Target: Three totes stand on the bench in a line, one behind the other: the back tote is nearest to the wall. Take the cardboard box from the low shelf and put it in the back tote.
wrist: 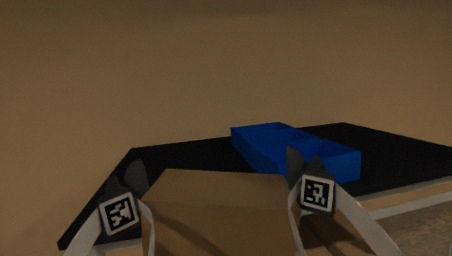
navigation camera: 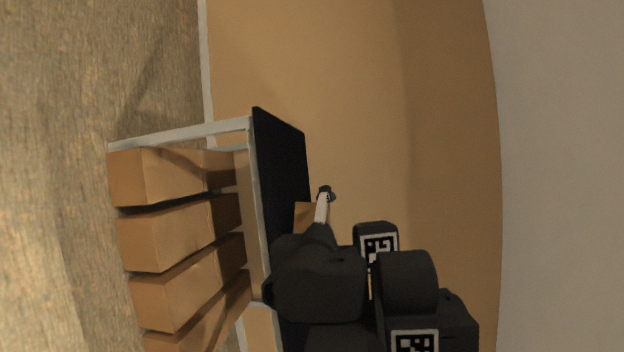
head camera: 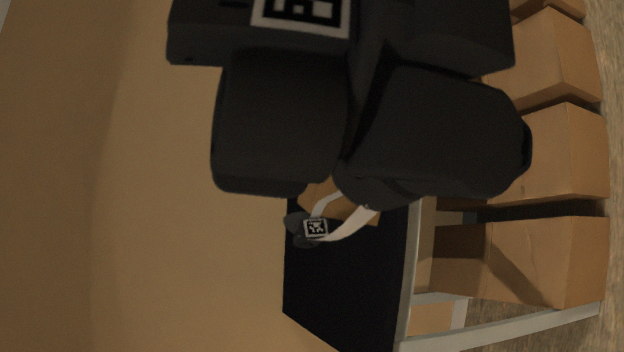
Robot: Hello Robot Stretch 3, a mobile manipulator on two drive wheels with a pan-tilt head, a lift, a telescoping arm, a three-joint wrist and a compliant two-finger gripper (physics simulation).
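Places are measured from the robot's base along level axes (x right, y ahead, z up), in metres.
Pixels of known places: gripper, fingertip midpoint: [navigation camera: 328, 222].
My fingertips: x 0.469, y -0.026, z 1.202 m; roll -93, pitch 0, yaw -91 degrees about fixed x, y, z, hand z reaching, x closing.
Behind a point stands the place of what it marks.
My gripper [wrist: 215, 170] {x 0.469, y -0.026, z 1.202 m} is shut on the brown cardboard box [head camera: 332, 207] {x 0.417, y 0.012, z 1.192 m} [navigation camera: 302, 215] {x 0.415, y 0.000, z 1.162 m} [wrist: 215, 210]. In the wrist view the box fills the space between the fingers, with the bench behind it. In the head view it shows in front of the black bench top [head camera: 345, 280] {x 1.095, y 0.204, z 0.914 m} [navigation camera: 280, 170] {x 1.055, y 0.133, z 0.914 m} [wrist: 395, 145], partly hidden by the wrist. The blue totes stand in a line on the bench, right of centre in the wrist view. The back tote [wrist: 248, 141] is the far left one, by the wall; the front tote [wrist: 348, 167] is partly behind the right finger. The totes do not show in the head or navigation views.
Several large cardboard boxes [head camera: 530, 265] {x 1.038, y 0.187, z 0.271 m} [navigation camera: 175, 175] {x 1.054, y 0.165, z 0.270 m} stand below the bench top, inside its grey frame [head camera: 500, 327] {x 0.852, y 0.318, z 0.544 m} [navigation camera: 175, 133] {x 0.850, y 0.340, z 0.477 m}. The tan wall [head camera: 190, 250] {x 1.764, y 0.254, z 1.278 m} [navigation camera: 360, 100] {x 1.725, y 0.673, z 1.387 m} [wrist: 175, 75] rises behind the bench. The dark arm and wrist cover much of the bench in the head view.
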